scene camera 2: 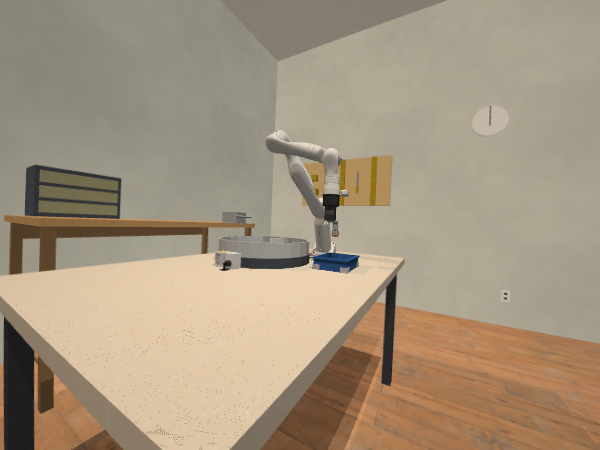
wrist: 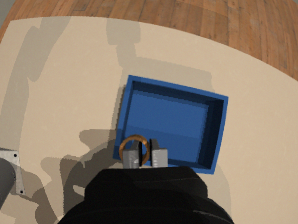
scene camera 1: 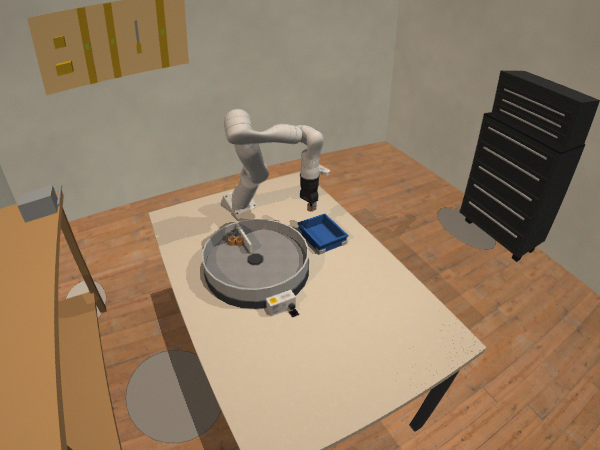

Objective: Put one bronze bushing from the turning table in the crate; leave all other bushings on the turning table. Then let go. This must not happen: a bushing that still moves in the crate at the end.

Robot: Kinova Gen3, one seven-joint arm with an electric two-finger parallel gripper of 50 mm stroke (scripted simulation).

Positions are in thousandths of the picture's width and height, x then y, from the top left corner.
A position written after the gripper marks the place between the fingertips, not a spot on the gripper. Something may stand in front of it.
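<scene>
On the wrist camera you'd see the gripper (wrist: 488,663) together with a blue crate (wrist: 636,547). Then there's scene camera 1, and that's where a grey turning table (scene camera 1: 459,572) shows.
</scene>
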